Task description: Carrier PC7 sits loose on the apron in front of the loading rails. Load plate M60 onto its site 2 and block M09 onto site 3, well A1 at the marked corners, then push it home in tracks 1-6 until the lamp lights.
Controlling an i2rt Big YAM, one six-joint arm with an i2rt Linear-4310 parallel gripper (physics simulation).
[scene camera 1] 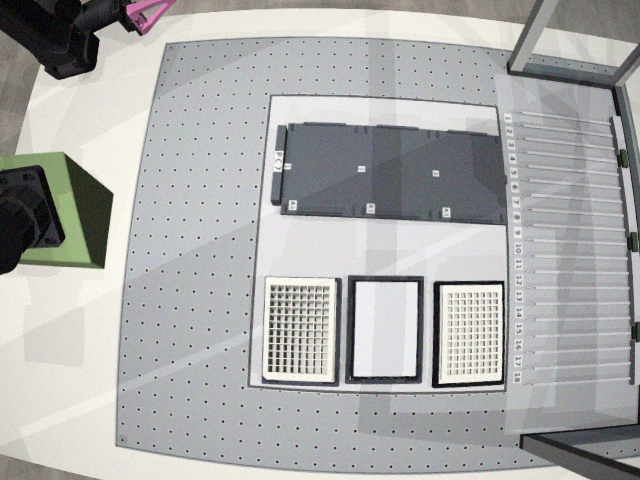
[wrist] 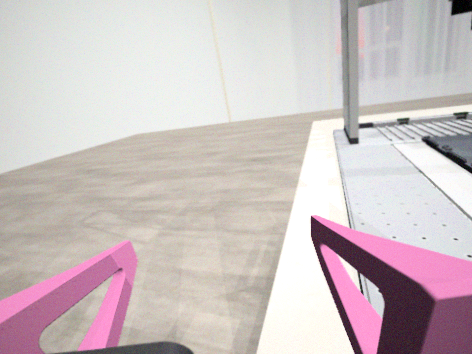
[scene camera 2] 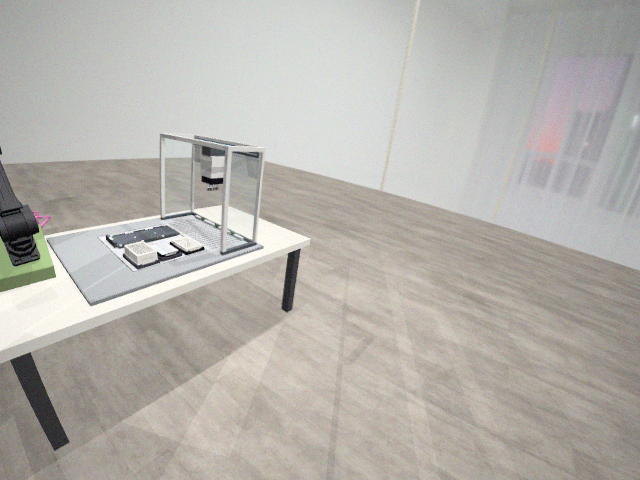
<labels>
gripper: open, holds nothing
a dark carrier (scene camera 1: 325, 169): on a grey perforated deck (wrist: 389, 198)
</labels>
